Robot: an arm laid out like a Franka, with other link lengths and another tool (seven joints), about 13 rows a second.
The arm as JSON. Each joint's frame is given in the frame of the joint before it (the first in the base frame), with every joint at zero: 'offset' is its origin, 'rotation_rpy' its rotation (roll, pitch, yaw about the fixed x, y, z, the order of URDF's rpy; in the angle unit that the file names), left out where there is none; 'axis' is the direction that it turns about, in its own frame. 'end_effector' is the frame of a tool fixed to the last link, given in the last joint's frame.
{
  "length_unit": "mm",
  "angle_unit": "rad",
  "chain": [
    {
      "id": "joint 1",
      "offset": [
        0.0,
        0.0,
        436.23
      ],
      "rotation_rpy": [
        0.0,
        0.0,
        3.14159
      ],
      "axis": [
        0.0,
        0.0,
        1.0
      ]
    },
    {
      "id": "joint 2",
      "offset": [
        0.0,
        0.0,
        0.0
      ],
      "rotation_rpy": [
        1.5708,
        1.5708,
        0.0
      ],
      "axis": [
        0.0,
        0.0,
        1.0
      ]
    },
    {
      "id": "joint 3",
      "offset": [
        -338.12,
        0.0,
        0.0
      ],
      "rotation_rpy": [
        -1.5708,
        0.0,
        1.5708
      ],
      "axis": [
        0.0,
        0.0,
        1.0
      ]
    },
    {
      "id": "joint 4",
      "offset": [
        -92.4,
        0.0,
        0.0
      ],
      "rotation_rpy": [
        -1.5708,
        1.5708,
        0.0
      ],
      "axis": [
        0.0,
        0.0,
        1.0
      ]
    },
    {
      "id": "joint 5",
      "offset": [
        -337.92,
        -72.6,
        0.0
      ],
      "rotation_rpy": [
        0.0,
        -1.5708,
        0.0
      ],
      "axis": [
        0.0,
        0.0,
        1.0
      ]
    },
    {
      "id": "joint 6",
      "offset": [
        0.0,
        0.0,
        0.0
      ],
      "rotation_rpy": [
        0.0,
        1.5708,
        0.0
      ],
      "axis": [
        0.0,
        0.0,
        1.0
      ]
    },
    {
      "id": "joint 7",
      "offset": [
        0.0,
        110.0,
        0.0
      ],
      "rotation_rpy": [
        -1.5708,
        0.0,
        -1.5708
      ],
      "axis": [
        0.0,
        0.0,
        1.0
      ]
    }
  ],
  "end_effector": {
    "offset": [
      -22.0,
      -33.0,
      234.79
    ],
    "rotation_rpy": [
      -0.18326,
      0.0,
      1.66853
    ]
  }
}
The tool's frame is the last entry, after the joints.
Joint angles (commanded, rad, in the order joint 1, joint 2, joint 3, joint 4, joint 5, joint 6, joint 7), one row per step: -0.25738 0.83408 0.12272 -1.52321 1.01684 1.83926 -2.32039; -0.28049 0.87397 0.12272 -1.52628 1.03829 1.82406 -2.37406; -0.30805 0.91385 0.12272 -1.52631 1.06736 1.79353 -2.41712; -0.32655 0.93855 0.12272 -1.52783 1.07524 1.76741 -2.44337; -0.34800 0.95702 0.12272 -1.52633 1.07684 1.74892 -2.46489; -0.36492 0.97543 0.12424 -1.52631 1.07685 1.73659 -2.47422; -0.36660 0.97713 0.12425 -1.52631 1.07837 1.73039 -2.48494; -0.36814 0.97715 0.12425 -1.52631 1.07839 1.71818 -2.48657; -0.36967 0.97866 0.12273 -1.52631 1.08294 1.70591 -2.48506; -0.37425 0.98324 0.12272 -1.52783 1.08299 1.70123 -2.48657; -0.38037 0.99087 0.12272 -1.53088 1.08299 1.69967 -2.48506
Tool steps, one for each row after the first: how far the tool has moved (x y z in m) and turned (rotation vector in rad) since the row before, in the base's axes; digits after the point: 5 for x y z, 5 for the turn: -0.00749 -0.00972 -0.02132 0.03733 -0.00264 -0.00415; -0.00774 -0.01010 -0.01717 0.05344 0.00561 -0.01248; -0.00811 -0.00581 -0.01106 0.03300 0.00638 0.00119; -0.00544 -0.00990 -0.00773 0.02113 -0.00022 -0.00443; -0.00540 -0.00677 -0.00899 0.01733 0.01049 -0.00584; -0.00118 0.00018 0.00038 0.00646 -0.00753 0.00408; -0.00171 0.00100 0.00179 0.00976 0.00080 0.00595; -0.00127 0.00025 0.00107 0.01186 0.00515 0.00057; -0.00210 -0.00165 -0.00247 0.00590 0.00511 -0.00136; -0.00283 -0.00267 -0.00528 0.00498 0.01170 -0.00536
